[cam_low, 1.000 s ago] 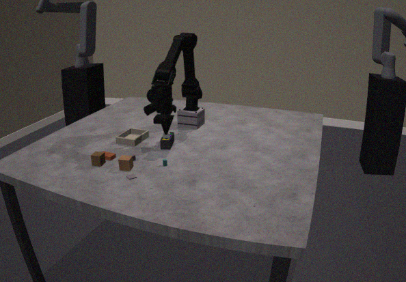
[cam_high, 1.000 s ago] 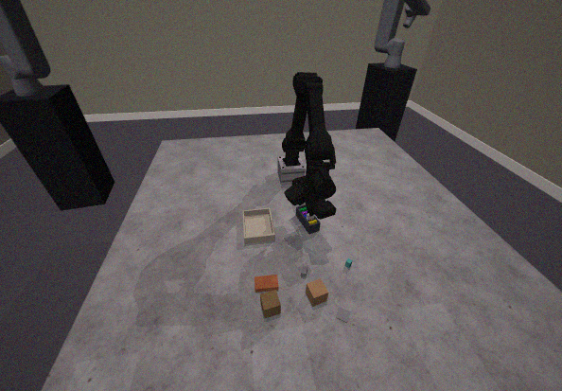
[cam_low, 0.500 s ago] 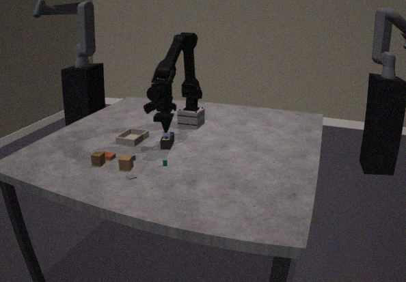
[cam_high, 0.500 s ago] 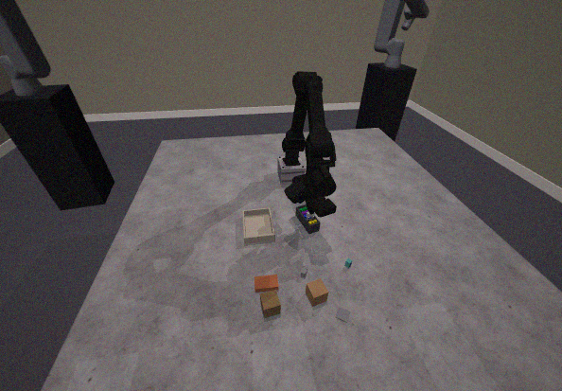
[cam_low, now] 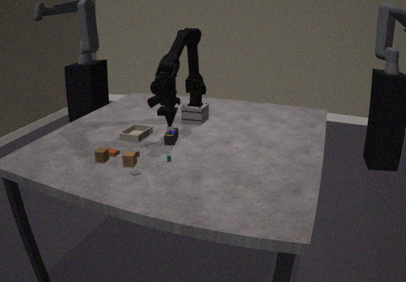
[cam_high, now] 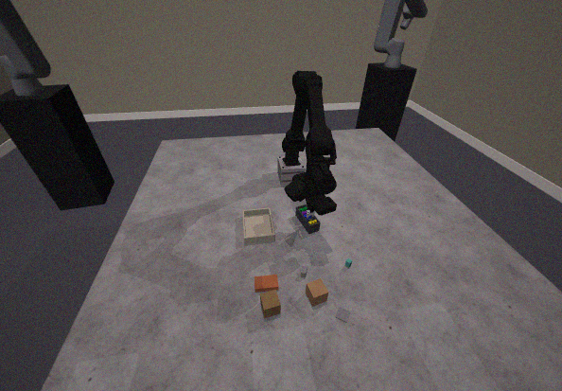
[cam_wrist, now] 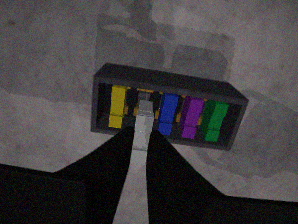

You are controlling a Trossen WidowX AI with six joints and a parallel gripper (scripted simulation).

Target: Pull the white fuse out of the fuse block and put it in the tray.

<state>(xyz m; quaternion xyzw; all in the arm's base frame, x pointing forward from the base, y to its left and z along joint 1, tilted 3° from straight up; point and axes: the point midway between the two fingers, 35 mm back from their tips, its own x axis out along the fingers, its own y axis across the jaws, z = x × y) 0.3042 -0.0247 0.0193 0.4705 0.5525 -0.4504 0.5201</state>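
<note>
Right now my gripper tip is 18 cm to the left of the beige tray, 7 cm above it and 4 cm past it. The rest, counted from my gripper tip: white fuse 1 cm below; then teal cube 18 cm ahead, 6 cm to the left, 6 cm below; then grey cube 18 cm ahead, 8 cm to the right, 6 cm below.
</note>
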